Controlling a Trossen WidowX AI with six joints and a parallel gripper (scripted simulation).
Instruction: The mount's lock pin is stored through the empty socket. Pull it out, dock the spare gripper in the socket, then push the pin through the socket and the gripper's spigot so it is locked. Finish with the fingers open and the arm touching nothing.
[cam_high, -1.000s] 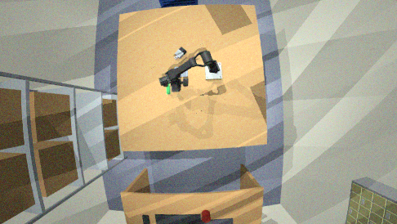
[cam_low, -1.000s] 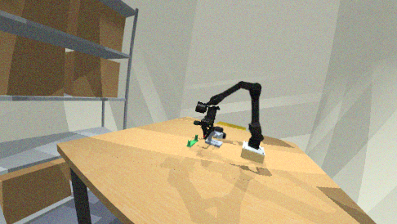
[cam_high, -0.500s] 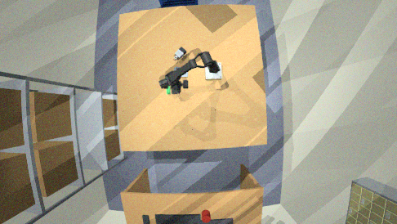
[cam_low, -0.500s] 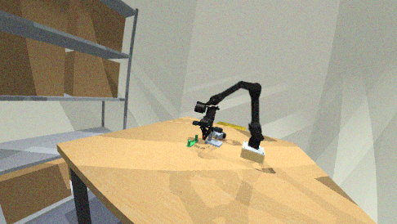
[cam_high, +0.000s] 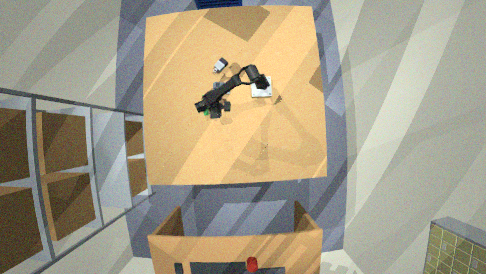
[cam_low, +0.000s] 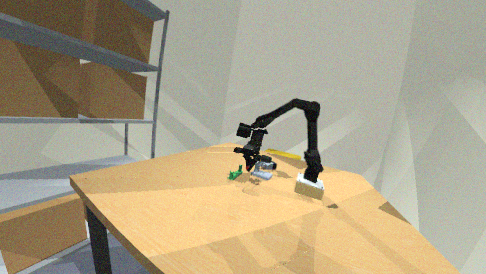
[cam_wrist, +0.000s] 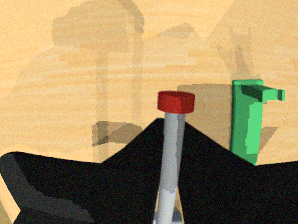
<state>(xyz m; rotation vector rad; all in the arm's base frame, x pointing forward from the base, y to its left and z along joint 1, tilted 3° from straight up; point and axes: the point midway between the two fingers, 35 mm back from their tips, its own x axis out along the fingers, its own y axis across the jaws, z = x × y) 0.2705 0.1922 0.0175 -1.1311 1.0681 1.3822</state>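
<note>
The green holder lies 90 mm ahead of my gripper tip, 30 mm to the right of it and 40 mm below it. Round my gripper tip: grey mount 160 mm to the right, 10 mm below; spare gripper 20 mm ahead, 310 mm to the right, 40 mm below.
</note>
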